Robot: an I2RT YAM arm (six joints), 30 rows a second.
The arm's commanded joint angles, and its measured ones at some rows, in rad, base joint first. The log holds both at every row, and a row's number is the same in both.
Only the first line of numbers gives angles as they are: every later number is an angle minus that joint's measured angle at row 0.
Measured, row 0:
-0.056 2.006 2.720 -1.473 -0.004 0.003
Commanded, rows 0 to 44:
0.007 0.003 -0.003 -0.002 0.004 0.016
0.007 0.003 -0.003 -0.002 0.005 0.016
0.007 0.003 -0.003 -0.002 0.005 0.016
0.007 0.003 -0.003 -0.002 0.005 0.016
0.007 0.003 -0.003 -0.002 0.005 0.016
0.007 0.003 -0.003 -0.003 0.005 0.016
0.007 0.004 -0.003 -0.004 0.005 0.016
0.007 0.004 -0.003 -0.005 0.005 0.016
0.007 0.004 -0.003 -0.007 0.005 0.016
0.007 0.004 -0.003 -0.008 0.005 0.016
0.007 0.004 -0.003 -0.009 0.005 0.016
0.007 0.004 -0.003 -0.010 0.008 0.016
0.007 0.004 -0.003 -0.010 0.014 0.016
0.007 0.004 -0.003 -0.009 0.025 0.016
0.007 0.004 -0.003 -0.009 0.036 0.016
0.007 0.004 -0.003 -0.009 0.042 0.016
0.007 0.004 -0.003 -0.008 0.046 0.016
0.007 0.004 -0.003 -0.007 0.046 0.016
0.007 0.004 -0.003 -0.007 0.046 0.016
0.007 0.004 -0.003 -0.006 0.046 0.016
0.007 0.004 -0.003 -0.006 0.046 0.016
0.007 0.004 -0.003 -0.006 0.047 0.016
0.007 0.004 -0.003 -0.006 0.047 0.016
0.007 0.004 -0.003 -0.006 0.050 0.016
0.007 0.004 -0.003 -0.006 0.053 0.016
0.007 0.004 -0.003 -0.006 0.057 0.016
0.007 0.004 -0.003 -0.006 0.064 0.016
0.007 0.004 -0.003 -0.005 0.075 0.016
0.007 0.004 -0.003 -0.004 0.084 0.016
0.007 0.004 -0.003 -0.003 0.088 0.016
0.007 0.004 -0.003 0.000 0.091 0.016
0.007 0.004 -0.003 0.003 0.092 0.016
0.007 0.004 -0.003 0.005 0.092 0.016
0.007 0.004 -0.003 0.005 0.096 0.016
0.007 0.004 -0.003 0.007 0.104 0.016
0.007 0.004 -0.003 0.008 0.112 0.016
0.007 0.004 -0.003 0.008 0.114 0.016
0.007 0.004 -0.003 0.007 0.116 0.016
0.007 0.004 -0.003 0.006 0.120 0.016
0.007 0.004 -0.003 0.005 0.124 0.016
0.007 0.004 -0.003 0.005 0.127 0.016
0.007 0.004 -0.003 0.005 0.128 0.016
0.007 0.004 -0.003 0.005 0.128 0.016
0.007 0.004 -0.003 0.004 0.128 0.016
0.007 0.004 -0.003 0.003 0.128 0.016
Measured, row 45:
0.000 0.000 0.000 0.003 0.106 0.000
